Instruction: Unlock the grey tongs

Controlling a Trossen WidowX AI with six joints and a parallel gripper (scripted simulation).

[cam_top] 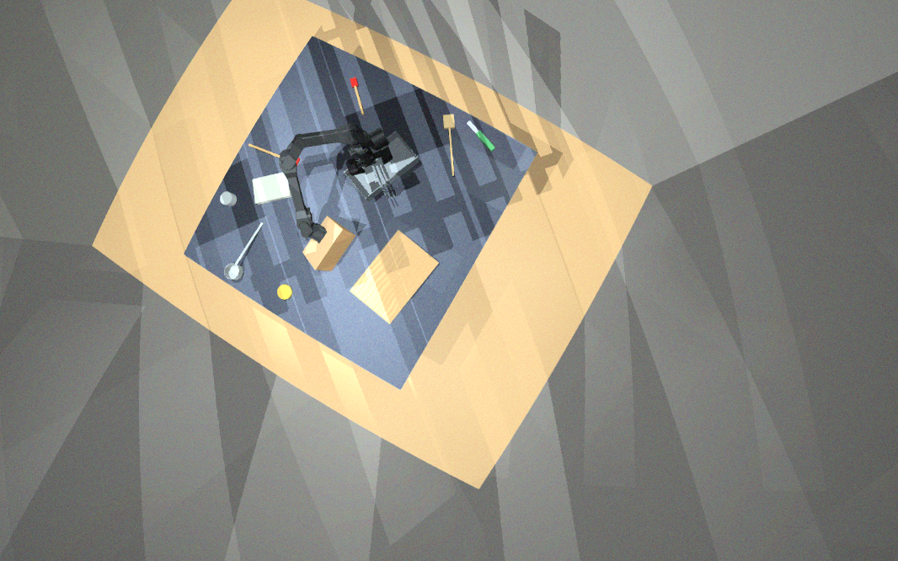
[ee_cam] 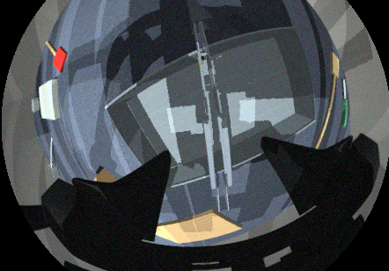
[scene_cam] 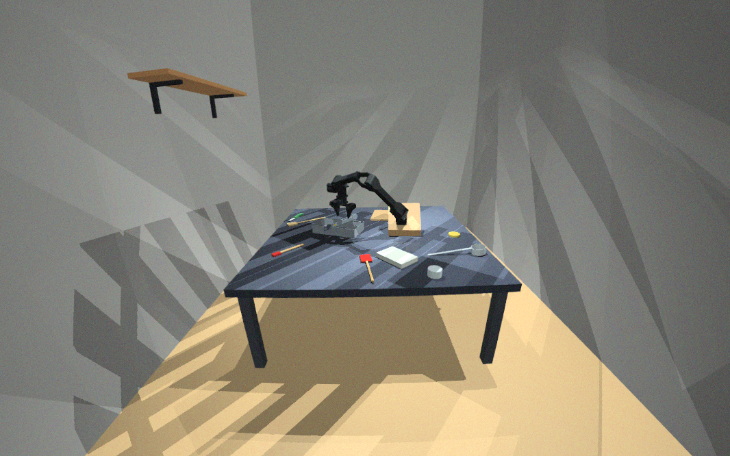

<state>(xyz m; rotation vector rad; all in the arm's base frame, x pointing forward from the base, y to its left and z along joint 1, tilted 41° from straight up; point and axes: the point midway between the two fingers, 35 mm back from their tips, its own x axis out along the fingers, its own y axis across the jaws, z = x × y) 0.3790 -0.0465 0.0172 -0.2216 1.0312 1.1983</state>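
Right now the roasting tin is 30 mm ahead of my gripper tip and 70 mm below it. Round my gripper tip: red spatula (200 mm behind, 480 mm to the left, 90 mm below); then red-tipped stick (280 mm ahead, 350 mm to the left, 90 mm below); then wooden board (350 mm behind, 340 mm to the right, 90 mm below).
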